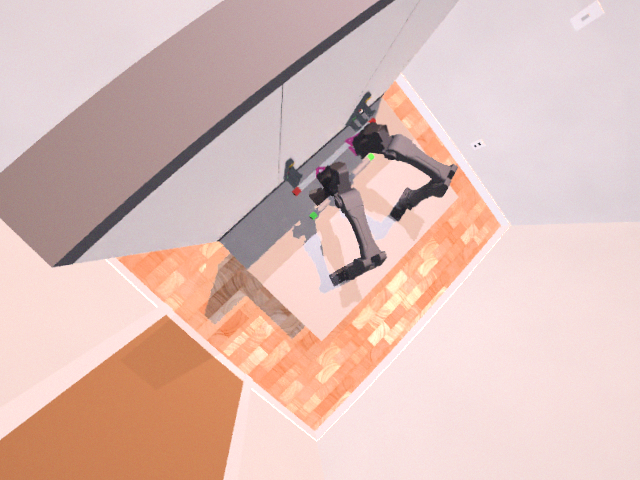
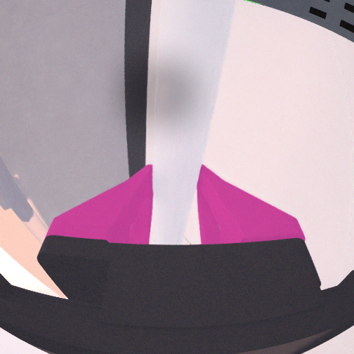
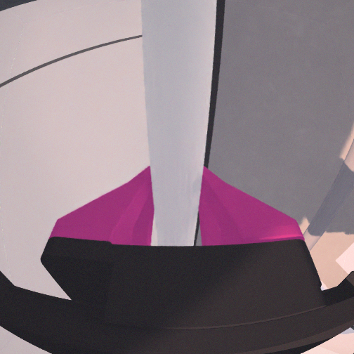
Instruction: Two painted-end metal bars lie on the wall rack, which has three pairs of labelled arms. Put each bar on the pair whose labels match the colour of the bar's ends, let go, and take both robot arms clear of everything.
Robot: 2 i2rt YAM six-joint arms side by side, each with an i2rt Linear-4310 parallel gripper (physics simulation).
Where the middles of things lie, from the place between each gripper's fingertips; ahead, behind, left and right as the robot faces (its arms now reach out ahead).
Right now the red-ended bar (image 3: 178, 50) is 100 mm to the right of my left hand and 10 mm behind it.
My right gripper is now 8 cm to the right of the red-ended bar and 1 cm below it.
